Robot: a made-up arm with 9 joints. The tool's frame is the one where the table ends.
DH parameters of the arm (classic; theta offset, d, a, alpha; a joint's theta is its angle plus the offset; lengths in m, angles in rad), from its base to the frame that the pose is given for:
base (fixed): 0 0.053 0 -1.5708
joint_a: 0 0.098 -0.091 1.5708
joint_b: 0 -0.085 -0.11 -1.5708
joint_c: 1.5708 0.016 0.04 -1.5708
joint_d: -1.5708 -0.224 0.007 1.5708
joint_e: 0 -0.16 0.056 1.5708
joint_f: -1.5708 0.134 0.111 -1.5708
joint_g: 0 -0.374 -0.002 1.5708
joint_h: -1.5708 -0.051 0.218 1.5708
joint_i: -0.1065 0 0.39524 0
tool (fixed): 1.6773 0.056 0 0
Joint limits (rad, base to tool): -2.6..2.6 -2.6..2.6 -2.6..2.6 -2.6..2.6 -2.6..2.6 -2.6..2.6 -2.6..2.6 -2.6..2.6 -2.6..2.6
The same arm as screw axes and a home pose.
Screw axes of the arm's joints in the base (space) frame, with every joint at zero. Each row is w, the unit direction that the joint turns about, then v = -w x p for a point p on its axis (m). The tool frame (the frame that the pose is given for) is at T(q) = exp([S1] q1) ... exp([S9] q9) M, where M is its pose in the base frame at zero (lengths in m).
S1: w 0 1 0 v -0.053 0 0
S2: w 0 0 1 v 0.098 0.091 0
S3: w 0 1 0 v 0.032 0 -0.201
S4: w -1 0 0 v 0 0.072 0.114
S5: w 0 0 1 v 0.121 -0.023 0
S6: w 1 0 0 v 0 -0.232 -0.177
S7: w 0 1 0 v 0.343 0 0.157
S8: w 1 0 0 v 0 -0.341 0.197
S9: w 0 0 1 v -0.415 -0.106 0
M =
1 -0.000007 0.000007 0.064
0.000007 1 0.000007 -0.808
-0.000007 -0.000007 1 -0.285
0 0 0 1
Joint limits (rad, base to tool): -2.6..2.6 -2.6..2.6 -2.6..2.6 -2.6..2.6 -2.6..2.6 -2.6..2.6 -2.6..2.6 -2.6..2.6 -2.6..2.6

